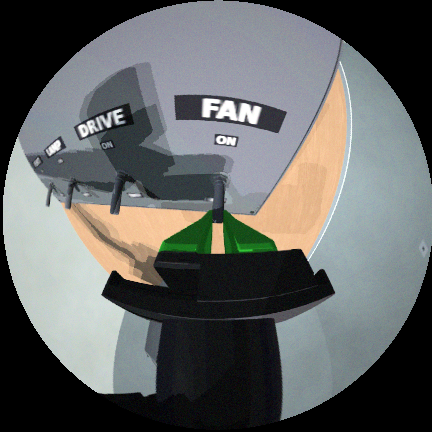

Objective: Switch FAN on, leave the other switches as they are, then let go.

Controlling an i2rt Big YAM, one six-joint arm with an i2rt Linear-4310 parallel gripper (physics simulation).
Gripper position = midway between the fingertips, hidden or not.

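My gripper [217, 214] is visible, together with a grey switch panel [170, 110].
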